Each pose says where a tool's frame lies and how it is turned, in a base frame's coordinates. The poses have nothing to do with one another.
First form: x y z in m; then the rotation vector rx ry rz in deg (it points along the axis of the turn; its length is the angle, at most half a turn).
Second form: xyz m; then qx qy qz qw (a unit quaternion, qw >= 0). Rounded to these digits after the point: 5 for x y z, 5 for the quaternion.
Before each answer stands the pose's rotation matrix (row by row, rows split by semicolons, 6 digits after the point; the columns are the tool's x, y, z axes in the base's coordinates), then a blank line. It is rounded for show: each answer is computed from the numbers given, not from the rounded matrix.
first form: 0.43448, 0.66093, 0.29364, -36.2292, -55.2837, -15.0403
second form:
0.555710 0.476503 -0.681272; 0.065683 0.791726 0.607335; 0.828778 -0.382250 0.408672

0.43448, 0.66093, 0.29364, -0.29804, -0.45479, -0.12373, 0.83008
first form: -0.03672, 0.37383, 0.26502, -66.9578, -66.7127, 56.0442
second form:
0.157444 0.016157 -0.987396; 0.975379 0.153808 0.158045; 0.154423 -0.987969 0.008456

-0.03672, 0.37383, 0.26502, -0.49879, -0.49697, 0.41749, 0.57439
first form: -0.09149, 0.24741, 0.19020, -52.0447, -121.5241, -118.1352
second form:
-0.826634 0.433677 0.358610; 0.370729 -0.059743 0.926818; 0.423363 0.899086 -0.111391

-0.09149, 0.24741, 0.19020, -0.29347, -0.68525, -0.66614, 0.02362
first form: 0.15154, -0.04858, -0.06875, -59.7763, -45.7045, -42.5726
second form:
0.510321 0.834396 -0.208220; -0.148565 0.324016 0.934314; 0.847054 -0.445865 0.289314

0.15154, -0.04858, -0.06875, -0.47355, -0.36207, -0.33726, 0.72864
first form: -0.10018, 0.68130, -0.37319, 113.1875, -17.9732, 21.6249
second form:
0.915818 -0.382345 0.122838; -0.050842 -0.413802 -0.908946; 0.398362 0.826184 -0.398407

-0.10018, 0.68130, -0.37319, 0.82584, -0.13114, 0.15778, 0.52526
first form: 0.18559, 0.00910, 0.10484, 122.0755, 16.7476, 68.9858
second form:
0.550300 -0.123560 0.825774; 0.488435 -0.754484 -0.438389; 0.677201 0.644583 -0.354841

0.18559, 0.00910, 0.10484, 0.81542, 0.11187, 0.46080, 0.33203
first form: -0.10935, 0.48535, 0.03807, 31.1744, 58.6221, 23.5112
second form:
0.465159 -0.069515 0.882493; 0.559536 0.795598 -0.232259; -0.685964 0.601824 0.408976

-0.10935, 0.48535, 0.03807, 0.25524, 0.47996, 0.19250, 0.81697
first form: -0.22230, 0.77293, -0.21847, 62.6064, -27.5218, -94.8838
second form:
-0.036966 0.540010 -0.840847; -0.906129 -0.372915 -0.199659; -0.421382 0.754535 0.503104

-0.22230, 0.77293, -0.21847, 0.45630, -0.20059, -0.69155, 0.52279
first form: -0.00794, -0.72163, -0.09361, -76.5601, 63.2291, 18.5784
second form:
0.493061 -0.745561 0.448363; -0.384515 0.275543 0.881036; -0.780410 -0.606807 -0.150820

-0.00794, -0.72163, -0.09361, -0.58488, 0.48304, 0.14193, 0.63596
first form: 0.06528, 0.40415, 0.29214, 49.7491, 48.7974, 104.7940
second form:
-0.337862 -0.431908 0.836245; 0.918002 -0.347252 0.191544; 0.207658 0.832389 0.513815

0.06528, 0.40415, 0.29214, 0.35199, 0.34525, 0.74144, 0.45517
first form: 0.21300, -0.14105, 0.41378, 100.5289, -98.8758, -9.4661
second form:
0.120362 -0.844363 -0.522077; -0.928082 0.090972 -0.361093; 0.352388 0.527992 -0.772688

0.21300, -0.14105, 0.41378, 0.67121, -0.66017, -0.06320, 0.33115
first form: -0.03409, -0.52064, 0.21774, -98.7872, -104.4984, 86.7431
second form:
-0.293519 0.616035 -0.730991; 0.831908 -0.212096 -0.512782; -0.470932 -0.758628 -0.450230

-0.03409, -0.52064, 0.21774, -0.58498, -0.61880, 0.51366, 0.10507
